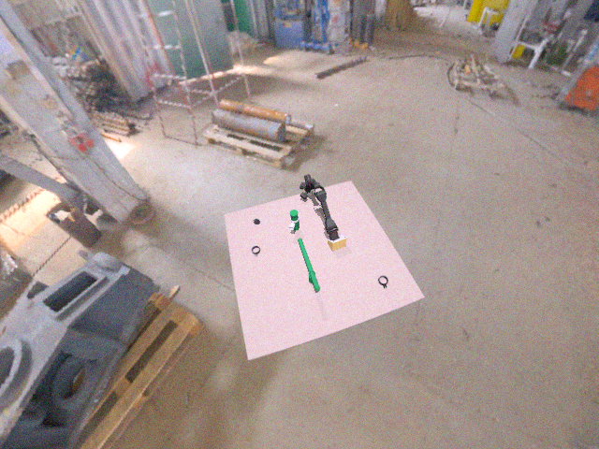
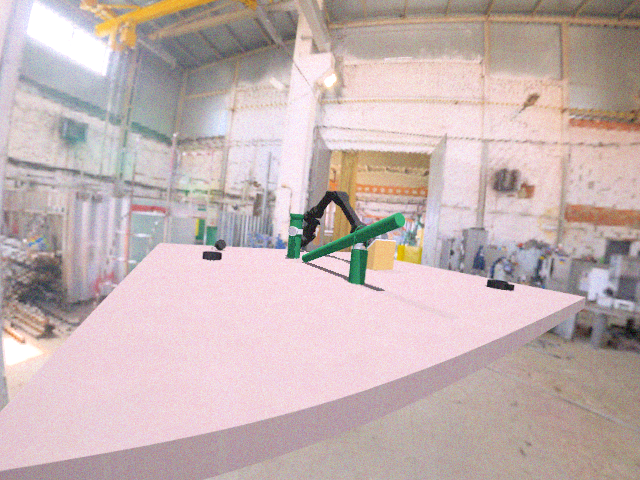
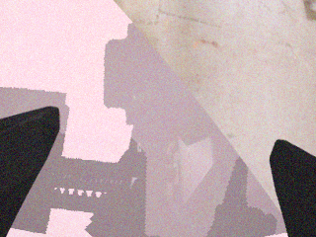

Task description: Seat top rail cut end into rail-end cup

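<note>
My gripper tip is 35 cm to the right of the pale fitting, 28 cm short of it and 11 cm below it. From my gripper tip the other things lie so: short green post (83 cm to the left, 37 cm ahead, 9 cm above); black cap (55 cm ahead, 8 cm to the left).
</note>
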